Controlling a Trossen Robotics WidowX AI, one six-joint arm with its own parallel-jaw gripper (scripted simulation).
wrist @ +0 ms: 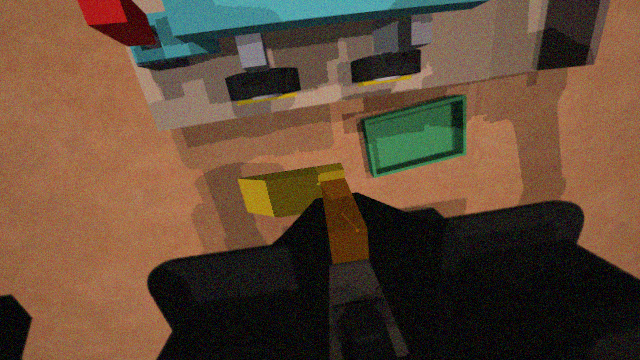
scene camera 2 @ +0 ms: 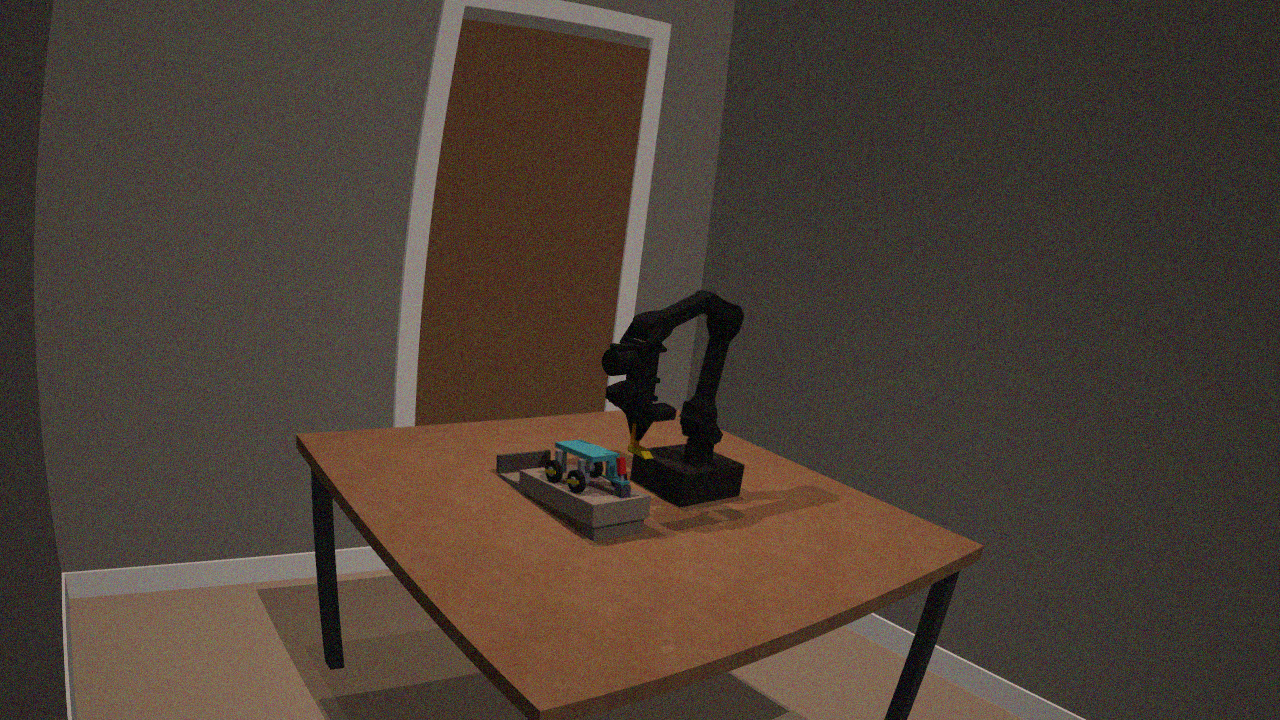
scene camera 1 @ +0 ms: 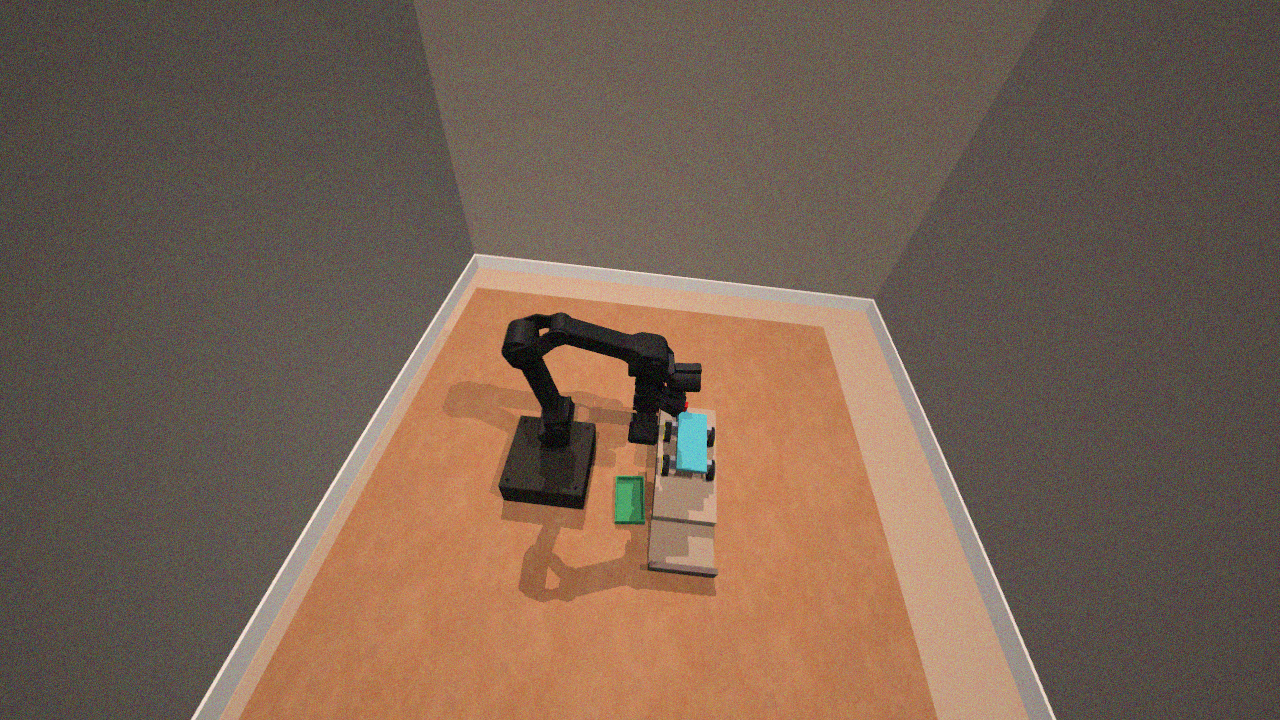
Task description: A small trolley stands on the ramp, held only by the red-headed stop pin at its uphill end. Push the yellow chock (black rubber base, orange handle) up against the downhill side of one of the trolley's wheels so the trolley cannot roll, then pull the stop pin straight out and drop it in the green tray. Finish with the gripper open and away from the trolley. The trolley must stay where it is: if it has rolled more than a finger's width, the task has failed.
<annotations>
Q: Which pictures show my gripper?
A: The wrist view, scene camera 2 and scene camera 1: all of them.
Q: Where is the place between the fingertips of my gripper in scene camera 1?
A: At 642, 426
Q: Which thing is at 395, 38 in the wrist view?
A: A trolley.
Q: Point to a trolley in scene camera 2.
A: At 591, 465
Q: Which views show the trolley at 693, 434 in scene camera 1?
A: The wrist view, scene camera 2 and scene camera 1: all of them.
</annotations>
